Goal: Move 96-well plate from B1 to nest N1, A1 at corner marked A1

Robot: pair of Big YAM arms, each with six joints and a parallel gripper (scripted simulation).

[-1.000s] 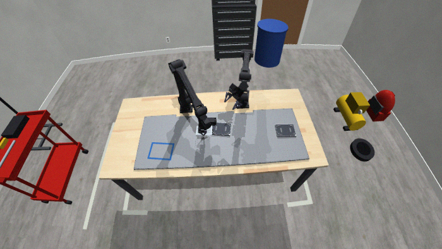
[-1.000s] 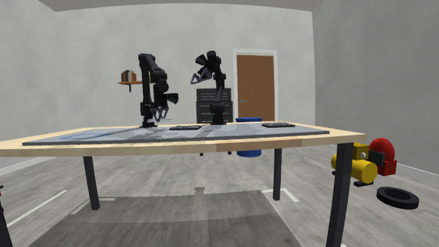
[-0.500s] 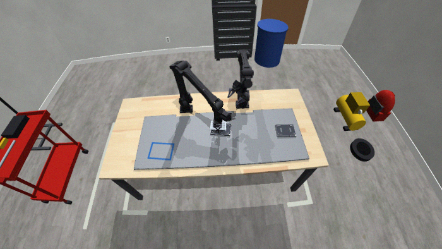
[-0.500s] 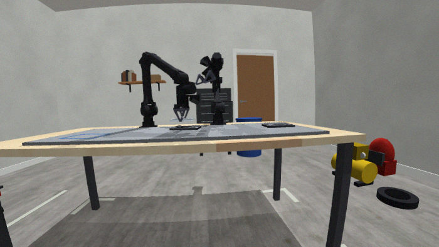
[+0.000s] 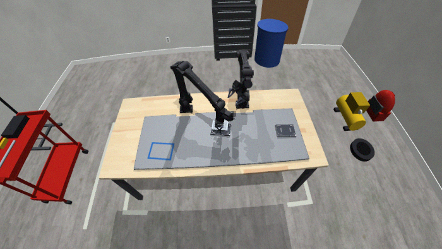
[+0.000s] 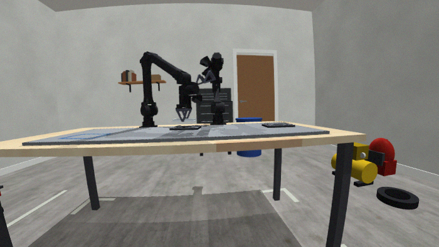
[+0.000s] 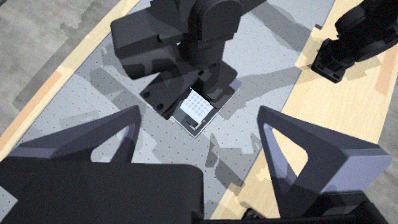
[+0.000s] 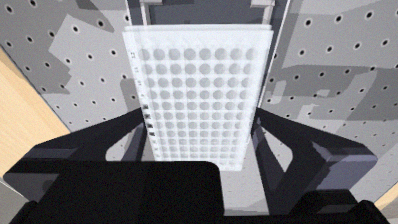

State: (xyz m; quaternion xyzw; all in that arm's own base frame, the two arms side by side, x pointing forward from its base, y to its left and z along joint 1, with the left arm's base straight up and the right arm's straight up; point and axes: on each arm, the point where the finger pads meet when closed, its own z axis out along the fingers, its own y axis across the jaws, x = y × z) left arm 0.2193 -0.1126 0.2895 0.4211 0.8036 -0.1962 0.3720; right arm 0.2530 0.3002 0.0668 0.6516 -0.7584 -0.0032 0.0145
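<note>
Right now the white 96-well plate is 230 mm below my left hand, 100 mm to the right of it and 50 mm ahead of it.
</note>
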